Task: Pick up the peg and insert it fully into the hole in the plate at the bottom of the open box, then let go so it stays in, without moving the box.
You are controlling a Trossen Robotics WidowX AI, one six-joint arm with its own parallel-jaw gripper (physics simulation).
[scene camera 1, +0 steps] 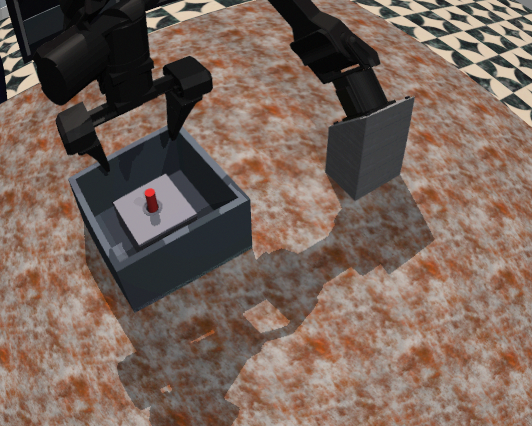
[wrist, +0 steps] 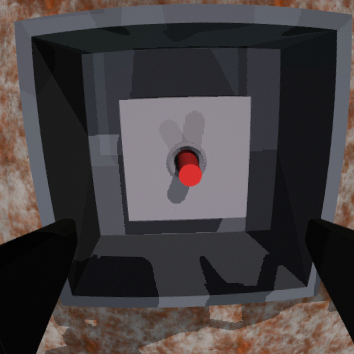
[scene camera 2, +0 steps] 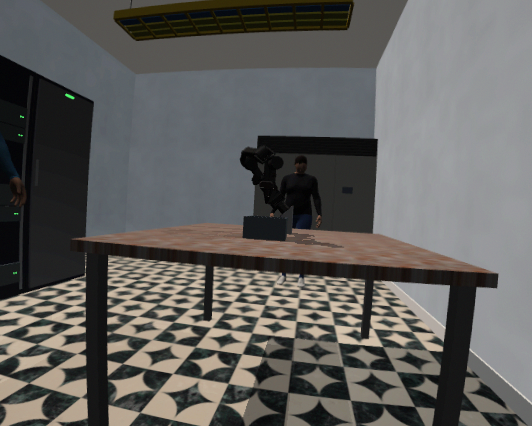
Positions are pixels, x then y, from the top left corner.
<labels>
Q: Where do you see a dark grey box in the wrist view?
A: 72, 70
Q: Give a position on a dark grey box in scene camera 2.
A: At 254, 227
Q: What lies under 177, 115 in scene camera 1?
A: My gripper.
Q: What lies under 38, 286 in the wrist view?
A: My gripper.
</labels>
